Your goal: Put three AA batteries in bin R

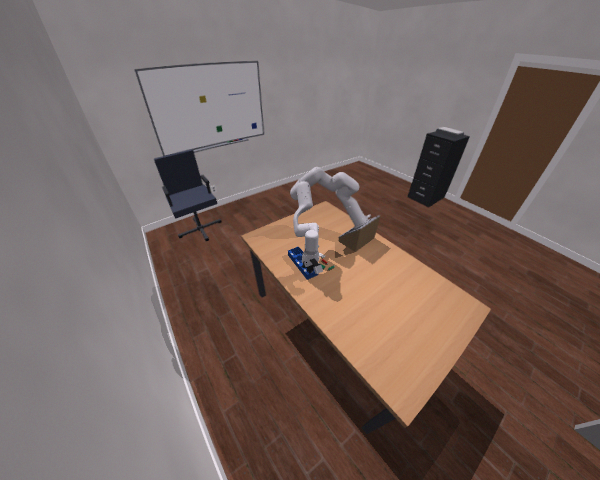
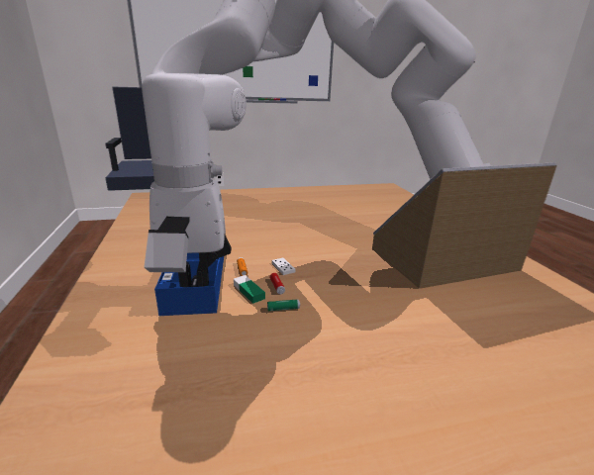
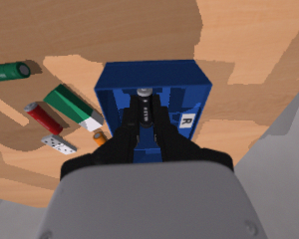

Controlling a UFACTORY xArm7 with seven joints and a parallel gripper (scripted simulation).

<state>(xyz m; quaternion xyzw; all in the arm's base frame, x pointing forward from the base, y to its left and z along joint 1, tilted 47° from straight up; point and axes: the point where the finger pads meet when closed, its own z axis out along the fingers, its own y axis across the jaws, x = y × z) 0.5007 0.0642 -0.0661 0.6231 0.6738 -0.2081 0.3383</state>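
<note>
My gripper is now 140 mm past the green AA battery, 40 mm to the right of it and 30 mm above it. The rest, counted from my hand: bin: 10 mm ahead, 90 mm to the right, 20 mm below; then green-and-white block: 80 mm behind, 20 mm to the right, 30 mm below; then black AA battery: 20 mm below.
</note>
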